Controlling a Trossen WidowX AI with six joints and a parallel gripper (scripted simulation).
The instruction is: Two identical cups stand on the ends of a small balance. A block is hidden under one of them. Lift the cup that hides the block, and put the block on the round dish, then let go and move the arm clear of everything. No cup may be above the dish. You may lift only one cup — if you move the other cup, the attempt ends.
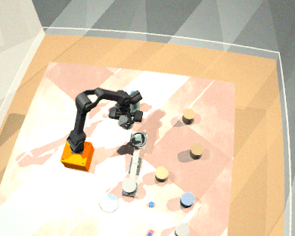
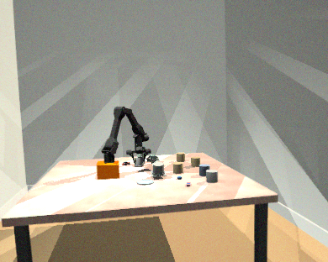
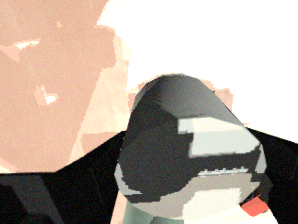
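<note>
My gripper tip is 2 cm to the right of the grey cup and 1 cm below it. Round my gripper tip: balance 26 cm to the right, 6 cm ahead, 1 cm above; round light-blue dish 48 cm to the right, 6 cm behind, 2 cm below; small blue piece 47 cm to the right, 16 cm ahead, 2 cm below.
</note>
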